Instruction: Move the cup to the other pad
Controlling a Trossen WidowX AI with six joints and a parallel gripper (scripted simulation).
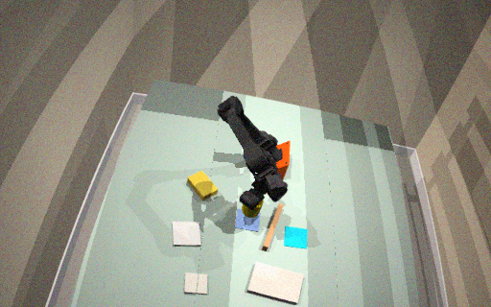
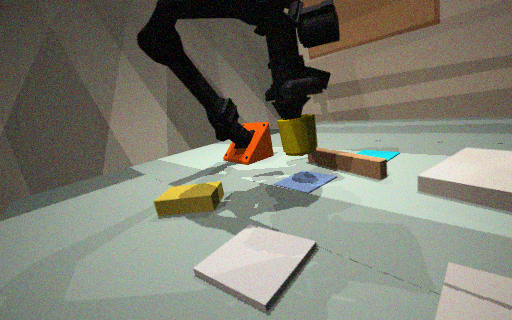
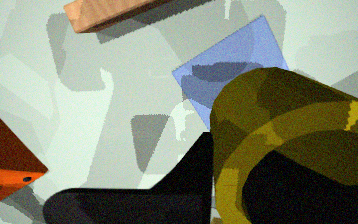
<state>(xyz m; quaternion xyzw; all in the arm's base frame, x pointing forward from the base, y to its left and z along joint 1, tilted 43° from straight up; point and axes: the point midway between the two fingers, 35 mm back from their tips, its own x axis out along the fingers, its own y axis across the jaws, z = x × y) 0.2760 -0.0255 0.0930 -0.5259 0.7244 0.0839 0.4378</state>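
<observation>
My gripper tip is 17 cm to the right of the cyan pad, 10 cm above it and 8 cm short of it. Also, from my gripper tip: olive-yellow cup: 2 cm to the right, 2 cm ahead; wooden bar: 9 cm below, 8 cm to the left, 5 cm ahead; blue pad: 10 cm below, 2 cm to the right, 2 cm ahead.
</observation>
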